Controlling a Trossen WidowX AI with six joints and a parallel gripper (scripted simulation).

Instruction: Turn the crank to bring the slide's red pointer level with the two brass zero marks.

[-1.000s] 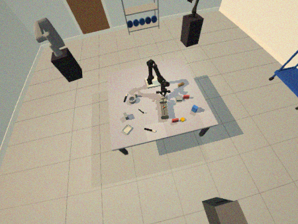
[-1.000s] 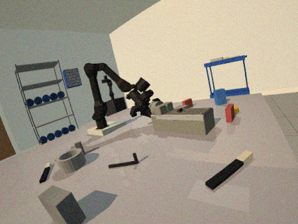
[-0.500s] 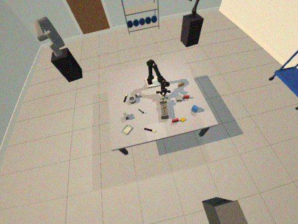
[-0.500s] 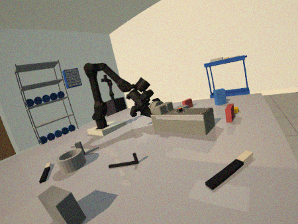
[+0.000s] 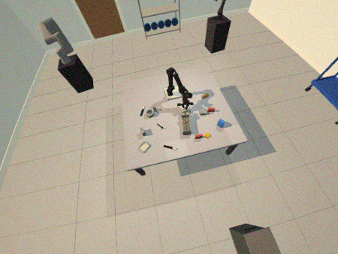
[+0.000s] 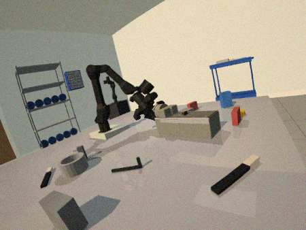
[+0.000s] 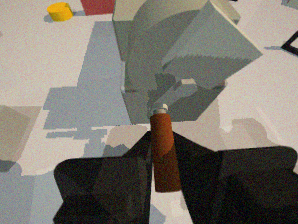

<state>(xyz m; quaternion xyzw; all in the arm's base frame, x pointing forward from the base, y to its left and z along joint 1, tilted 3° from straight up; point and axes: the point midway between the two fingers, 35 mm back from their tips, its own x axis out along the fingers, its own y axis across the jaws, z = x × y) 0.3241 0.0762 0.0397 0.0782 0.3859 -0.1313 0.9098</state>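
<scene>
Right now the brown crank handle is 2 cm behind my gripper tip, 1 cm to the left of it and 2 cm above it. The rest, counted from my gripper tip: yellow disc 37 cm ahead, 10 cm to the left, 3 cm below; red pointer 16 cm ahead, 6 cm to the right, 4 cm above; black l-shaped piece 7 cm ahead, 33 cm to the right, 3 cm below.
</scene>
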